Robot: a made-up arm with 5 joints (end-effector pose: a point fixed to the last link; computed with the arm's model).
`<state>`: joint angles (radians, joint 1 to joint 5).
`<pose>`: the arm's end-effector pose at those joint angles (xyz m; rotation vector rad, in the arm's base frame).
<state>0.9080 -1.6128 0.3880 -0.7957 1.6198</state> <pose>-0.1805 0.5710 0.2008 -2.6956 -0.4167 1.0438</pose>
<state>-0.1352 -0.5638 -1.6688 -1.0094 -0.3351</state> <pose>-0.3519 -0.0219 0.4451 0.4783 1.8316 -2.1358</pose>
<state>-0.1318 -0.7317 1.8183 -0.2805 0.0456</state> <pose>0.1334 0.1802 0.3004 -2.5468 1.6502 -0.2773</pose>
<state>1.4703 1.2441 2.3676 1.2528 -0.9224</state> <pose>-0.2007 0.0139 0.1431 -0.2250 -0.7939 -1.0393</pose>
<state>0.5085 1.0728 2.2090 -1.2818 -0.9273</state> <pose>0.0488 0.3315 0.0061 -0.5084 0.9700 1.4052</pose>
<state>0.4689 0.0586 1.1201 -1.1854 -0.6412</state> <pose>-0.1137 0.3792 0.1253 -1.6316 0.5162 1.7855</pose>
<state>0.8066 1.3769 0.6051 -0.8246 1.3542</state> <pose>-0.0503 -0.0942 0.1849 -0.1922 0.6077 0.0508</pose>
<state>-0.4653 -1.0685 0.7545 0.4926 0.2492</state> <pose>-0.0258 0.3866 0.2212 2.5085 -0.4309 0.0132</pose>
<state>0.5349 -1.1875 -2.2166 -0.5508 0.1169</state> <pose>-0.0749 0.3389 0.5745 0.7309 -1.0538 2.8201</pose>
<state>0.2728 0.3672 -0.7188 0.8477 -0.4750</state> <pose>-0.2786 0.1575 0.2613 2.7366 1.5012 0.1287</pose>
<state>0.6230 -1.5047 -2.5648 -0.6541 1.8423</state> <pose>-0.0288 0.4827 0.0864 0.1584 1.4552 2.0164</pose>
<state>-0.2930 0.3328 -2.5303 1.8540 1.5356</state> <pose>0.1222 -0.1501 -0.1339 1.8792 -1.7768 -1.3981</pose>
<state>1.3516 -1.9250 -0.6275 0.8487 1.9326</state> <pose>-0.5208 0.6555 0.3297 -0.4557 -0.6090 2.9828</pose>
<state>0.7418 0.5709 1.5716 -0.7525 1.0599</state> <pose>0.0893 0.1156 0.3283 -1.6051 0.9011 -0.1452</pose>
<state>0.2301 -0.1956 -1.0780 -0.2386 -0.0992</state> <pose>-0.3463 0.0977 0.4293 -1.4542 -2.0666 1.6135</pose>
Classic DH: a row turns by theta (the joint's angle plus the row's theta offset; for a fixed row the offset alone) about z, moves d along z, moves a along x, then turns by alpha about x. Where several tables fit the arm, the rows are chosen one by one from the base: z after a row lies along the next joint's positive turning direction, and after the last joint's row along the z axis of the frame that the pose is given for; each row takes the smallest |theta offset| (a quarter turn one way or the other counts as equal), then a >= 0, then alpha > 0; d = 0 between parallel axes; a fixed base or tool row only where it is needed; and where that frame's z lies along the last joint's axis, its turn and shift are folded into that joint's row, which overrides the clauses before.
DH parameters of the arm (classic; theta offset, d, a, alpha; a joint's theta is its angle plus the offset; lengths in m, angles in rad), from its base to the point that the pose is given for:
base (fixed): 0.7489 0.1341 -0.0166 -1.1847
joint 1: 1.2341 0.317 0.0318 2.2533
joint 2: 1.1281 0.0704 -0.1307 1.8771
joint 3: -1.1652 -0.0447 0.1754 1.437
joint 4: -1.2943 0.1052 0.0557 1.9966
joint 5: -1.4326 0.1149 0.2546 2.2728
tool (fixed): 0.9297 0.0821 0 0

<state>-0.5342 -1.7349 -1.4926 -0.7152 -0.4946</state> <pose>-0.4286 0.2647 0.4678 0.9664 0.7237 -2.4040</pose>
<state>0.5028 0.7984 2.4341 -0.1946 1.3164</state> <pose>0.1815 0.0780 0.3062 -2.0339 1.4071 -0.6629</pose>
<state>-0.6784 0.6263 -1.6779 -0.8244 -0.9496</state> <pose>-0.1752 0.1295 -0.1270 1.3216 1.9812 0.4808</pose>
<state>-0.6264 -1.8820 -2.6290 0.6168 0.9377</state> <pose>-0.0812 0.2185 0.8003 -0.3029 -1.5668 1.3854</pose>
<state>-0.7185 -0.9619 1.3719 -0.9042 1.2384</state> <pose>-0.1930 0.1893 0.5683 -1.4308 0.2677 -1.4230</pose>
